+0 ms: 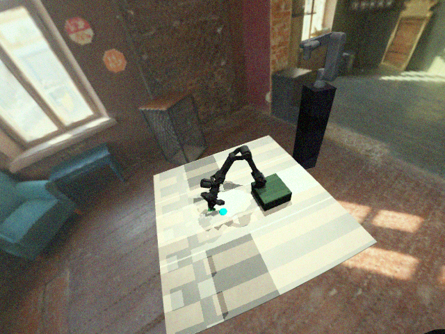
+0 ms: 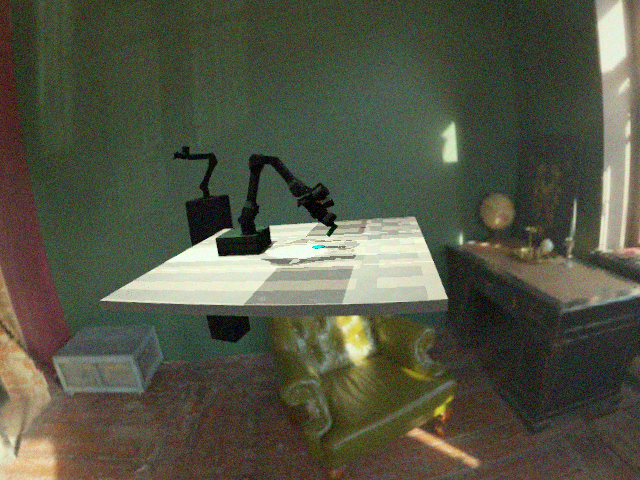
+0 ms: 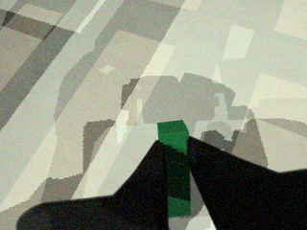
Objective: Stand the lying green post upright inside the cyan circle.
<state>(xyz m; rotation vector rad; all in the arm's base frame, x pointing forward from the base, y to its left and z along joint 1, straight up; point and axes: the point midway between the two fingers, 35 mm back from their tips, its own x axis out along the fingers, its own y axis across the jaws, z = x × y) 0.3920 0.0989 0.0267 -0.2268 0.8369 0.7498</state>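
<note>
Now: gripper tip 8 cm past the cyan circle, 2 cm to the left of it and 9 cm above it. Also, from my gripper tip: green post 1 cm behind, 1 cm to the right, 2 cm below.
</note>
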